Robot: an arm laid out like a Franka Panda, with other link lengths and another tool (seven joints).
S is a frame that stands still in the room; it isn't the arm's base.
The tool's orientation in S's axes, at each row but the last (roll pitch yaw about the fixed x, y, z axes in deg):
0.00 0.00 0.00
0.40 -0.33 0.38
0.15 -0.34 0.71
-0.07 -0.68 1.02
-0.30 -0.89 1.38
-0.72 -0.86 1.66
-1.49 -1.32 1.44
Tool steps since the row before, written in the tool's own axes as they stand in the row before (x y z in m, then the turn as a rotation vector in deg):
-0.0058 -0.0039 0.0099 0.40 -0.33 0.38
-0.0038 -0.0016 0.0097 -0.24 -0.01 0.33
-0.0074 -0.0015 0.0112 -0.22 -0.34 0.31
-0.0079 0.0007 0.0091 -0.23 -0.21 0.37
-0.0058 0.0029 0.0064 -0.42 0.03 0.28
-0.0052 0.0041 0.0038 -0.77 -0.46 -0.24
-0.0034 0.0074 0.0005 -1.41 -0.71 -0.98
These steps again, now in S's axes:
-0.0058 -0.0039 0.0099 0.40 -0.33 0.38
-0.0038 -0.0017 0.0097 -0.24 -0.01 0.33
-0.0074 -0.0016 0.0112 -0.22 -0.34 0.31
-0.0080 0.0006 0.0090 -0.23 -0.21 0.37
-0.0060 0.0028 0.0063 -0.42 0.02 0.27
-0.0054 0.0040 0.0037 -0.75 -0.48 -0.25
-0.0036 0.0073 0.0002 -1.37 -0.77 -0.99

